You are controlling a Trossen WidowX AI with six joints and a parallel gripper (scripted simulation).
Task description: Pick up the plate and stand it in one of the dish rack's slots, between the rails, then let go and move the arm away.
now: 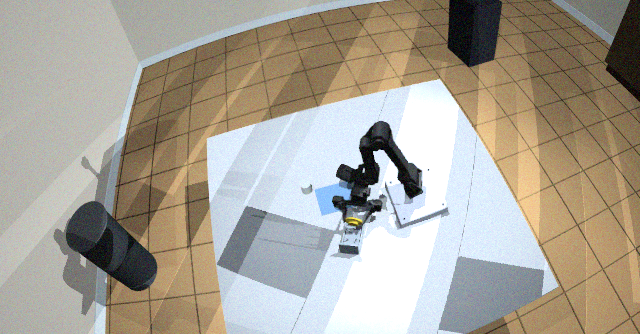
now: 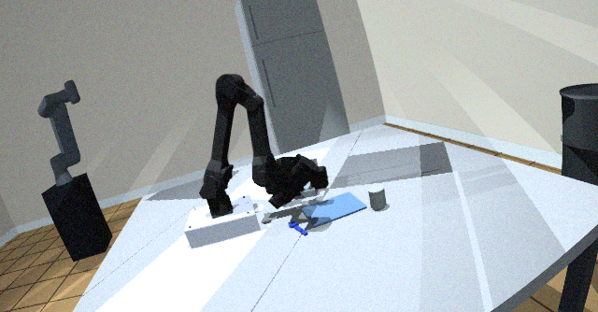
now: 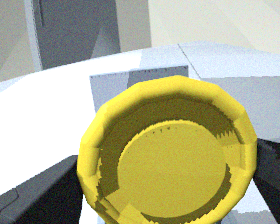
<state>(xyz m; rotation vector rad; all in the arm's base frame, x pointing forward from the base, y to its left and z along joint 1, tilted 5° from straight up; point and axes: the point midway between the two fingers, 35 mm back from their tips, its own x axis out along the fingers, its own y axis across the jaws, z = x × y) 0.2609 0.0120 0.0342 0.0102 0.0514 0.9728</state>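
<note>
My gripper tip is now 10 mm to the left of the yellow plate. The rest, counted from my gripper tip: grey dish rack 40 mm below, 20 mm to the left, 20 mm ahead; blue spoon 210 mm to the right, 110 mm behind, 60 mm below; light blue mat 180 mm to the right, 60 mm below.
</note>
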